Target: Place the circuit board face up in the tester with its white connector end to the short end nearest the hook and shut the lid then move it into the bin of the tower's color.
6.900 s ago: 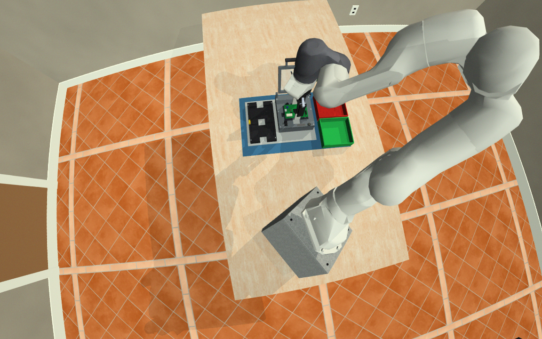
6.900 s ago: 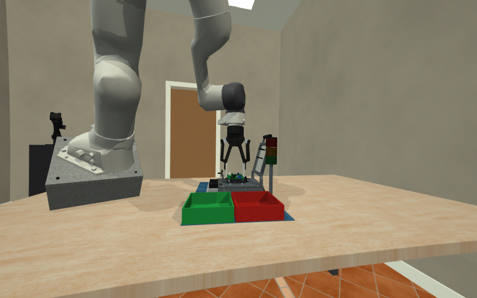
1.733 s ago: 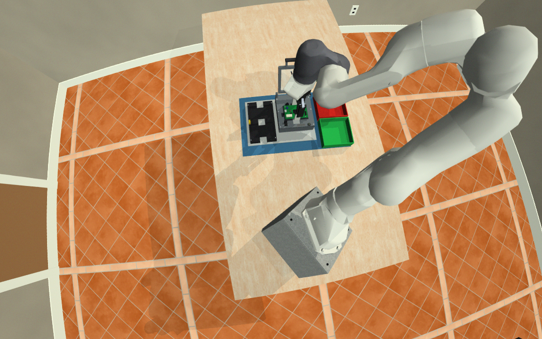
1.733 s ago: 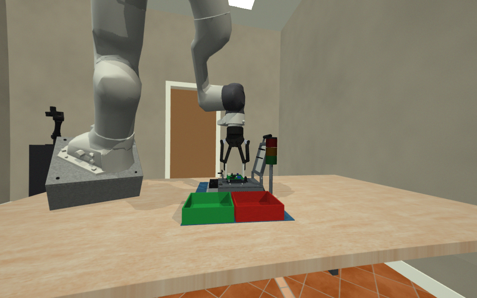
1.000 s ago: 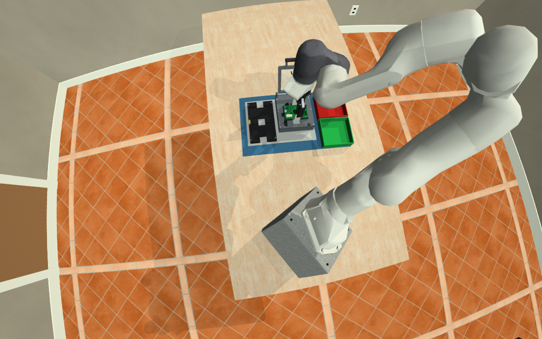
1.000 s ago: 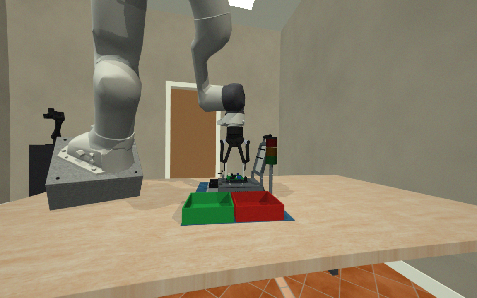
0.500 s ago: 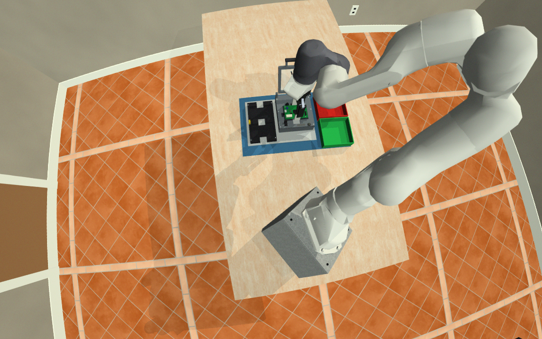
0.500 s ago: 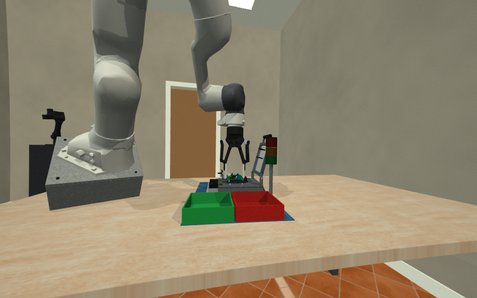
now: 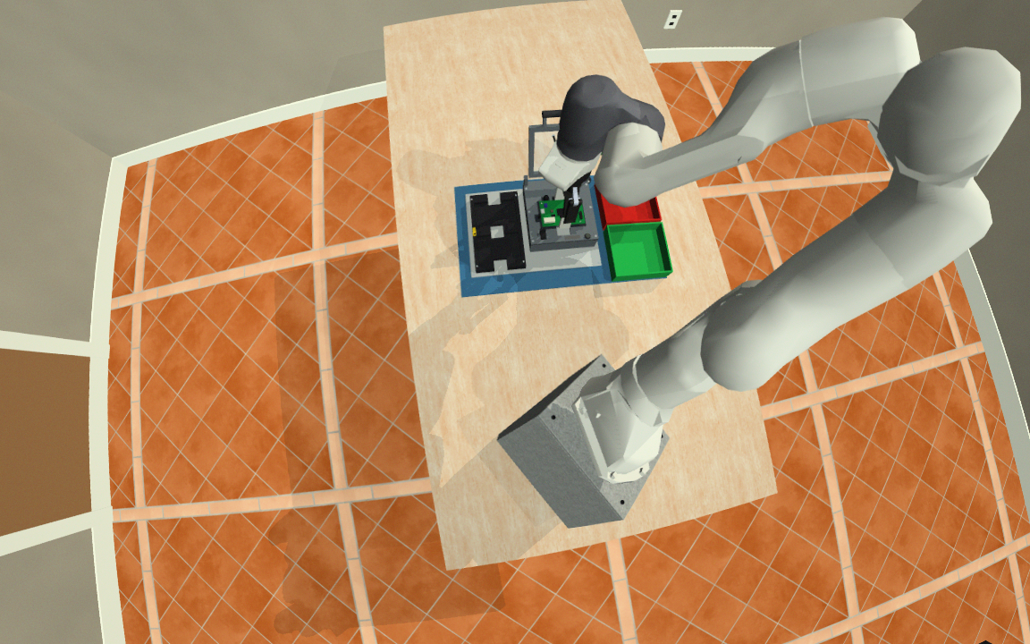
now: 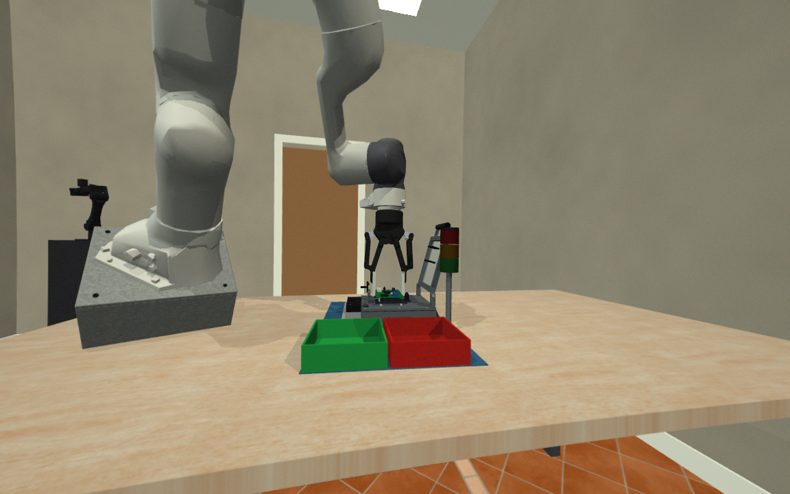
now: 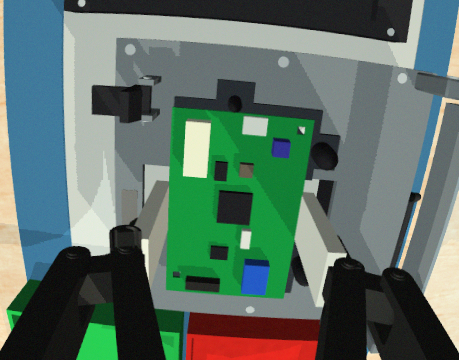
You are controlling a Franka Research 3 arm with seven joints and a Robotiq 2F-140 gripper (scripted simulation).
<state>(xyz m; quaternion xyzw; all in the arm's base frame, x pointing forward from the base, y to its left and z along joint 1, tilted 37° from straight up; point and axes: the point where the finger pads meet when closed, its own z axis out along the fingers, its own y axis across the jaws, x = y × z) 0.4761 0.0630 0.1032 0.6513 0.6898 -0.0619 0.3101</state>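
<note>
The green circuit board lies 2 cm below my hand. The rest, counted from my hand: latch hook: 6 cm to the left, 6 cm behind, 2 cm below; tester plate: 3 cm below, 1 cm ahead; tester lid: 13 cm ahead, 8 cm above, 1 cm to the right.
</note>
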